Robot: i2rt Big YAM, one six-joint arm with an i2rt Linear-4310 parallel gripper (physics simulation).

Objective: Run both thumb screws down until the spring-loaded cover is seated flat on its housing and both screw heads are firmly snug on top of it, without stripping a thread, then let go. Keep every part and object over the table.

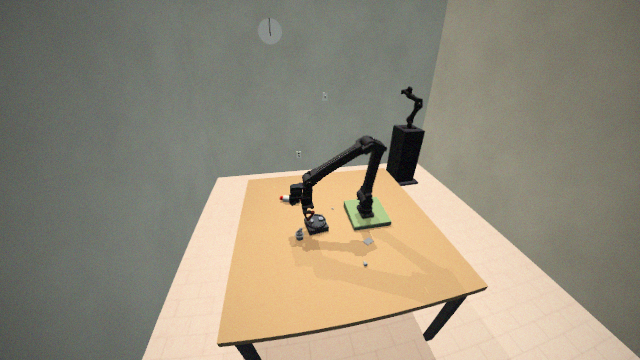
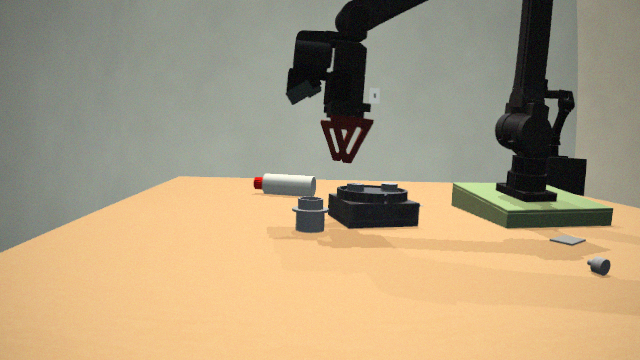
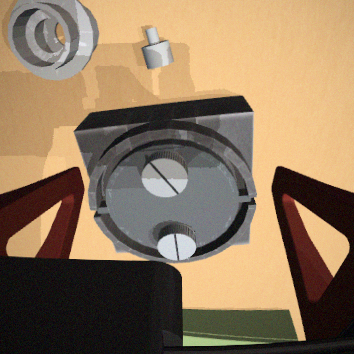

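Pixels of known places: gripper, fingertip midpoint: (image 1: 306,215) (image 2: 341,161) (image 3: 177,176); arm's base, origin of the base link: (image 1: 365,211) (image 2: 525,195).
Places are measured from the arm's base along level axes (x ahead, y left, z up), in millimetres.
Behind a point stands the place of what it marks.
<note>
The dark square housing (image 1: 318,230) @[x 342, y 87, z -16 mm] (image 2: 372,216) @[x 359, y 89, z -24 mm] (image 3: 165,111) @[x 406, y 29, z -21 mm] stands on the table. Its round grey cover (image 3: 212,200) @[x 348, y -7, z 9 mm] lies inside a raised ring; whether it is seated flat, I cannot tell. Two slotted thumb screws stand up from the cover. The one farther from the arm base (image 1: 312,220) (image 2: 355,187) (image 3: 165,177) has a diagonal slot. The nearer one (image 1: 321,218) @[x 309, y 25, z 23 mm] (image 2: 389,187) @[x 316, y 35, z 17 mm] (image 3: 176,246) @[x 313, y 20, z 22 mm] has a nearly lengthwise slot. Their threads are hidden. My gripper (image 2: 343,161) @[x 400, y 18, z 58 mm] (image 3: 177,176) @[x 400, y 18, z 58 mm] is open and empty, pointing down above the housing, clear of both screws.
A grey flanged cylinder (image 1: 299,236) @[x 464, y 121, z -7 mm] (image 2: 310,216) @[x 463, y 122, z -18 mm] (image 3: 55,37) @[x 458, y 110, z -41 mm] stands beside the housing, near a small pinned part (image 3: 158,54) @[x 445, y 33, z -24 mm]. A white bottle (image 2: 289,184) @[x 472, y -249, z -14 mm] lies behind. A flat grey plate (image 1: 368,241) @[x 63, y 220, z -41 mm] (image 2: 567,240) @[x 71, y 225, z -41 mm] and another pinned part (image 1: 365,264) @[x 149, y 378, z -28 mm] (image 2: 600,266) @[x 155, y 380, z -31 mm] lie before the green base (image 1: 357,223) @[x 88, y 89, z -8 mm] (image 2: 560,218) @[x -2, y 118, z -27 mm].
</note>
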